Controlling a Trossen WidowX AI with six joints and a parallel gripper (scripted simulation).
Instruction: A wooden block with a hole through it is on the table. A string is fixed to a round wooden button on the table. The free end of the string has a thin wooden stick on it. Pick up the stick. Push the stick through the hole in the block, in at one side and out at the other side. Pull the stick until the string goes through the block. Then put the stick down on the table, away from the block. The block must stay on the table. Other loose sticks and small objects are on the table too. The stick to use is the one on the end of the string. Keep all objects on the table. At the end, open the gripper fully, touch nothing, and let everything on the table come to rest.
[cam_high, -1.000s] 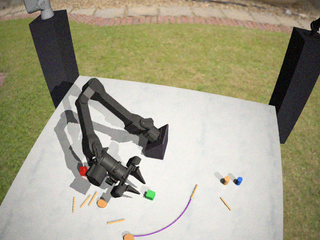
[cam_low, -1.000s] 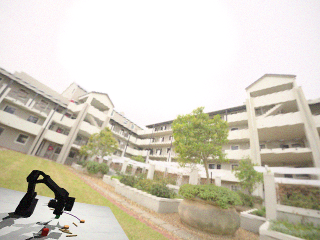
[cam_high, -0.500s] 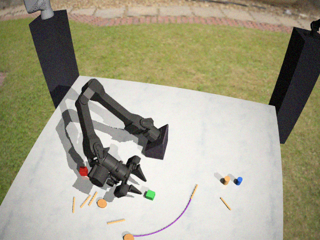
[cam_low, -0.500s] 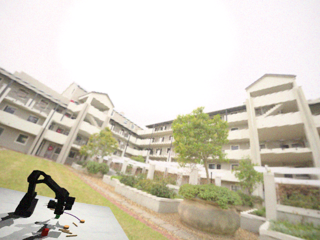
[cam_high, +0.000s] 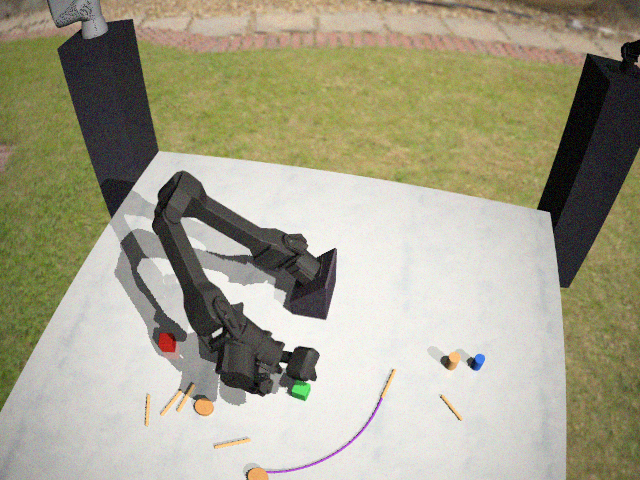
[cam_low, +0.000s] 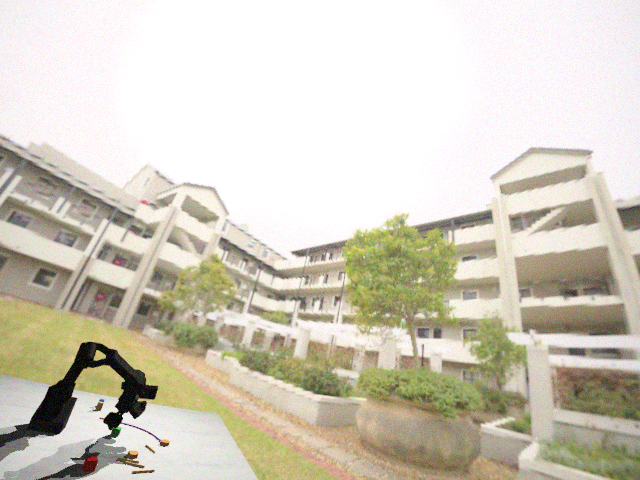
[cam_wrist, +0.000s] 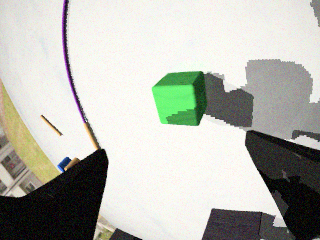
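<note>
My gripper tip is 1 cm short of the green block, 1 cm to the right of it and 4 cm above it. The rest, counted from my gripper tip: red cube 6 cm behind, 31 cm to the right, 4 cm below; blue cylinder 8 cm behind, 39 cm to the left, 4 cm below; tan cylinder 8 cm behind, 33 cm to the left, 4 cm below.
</note>
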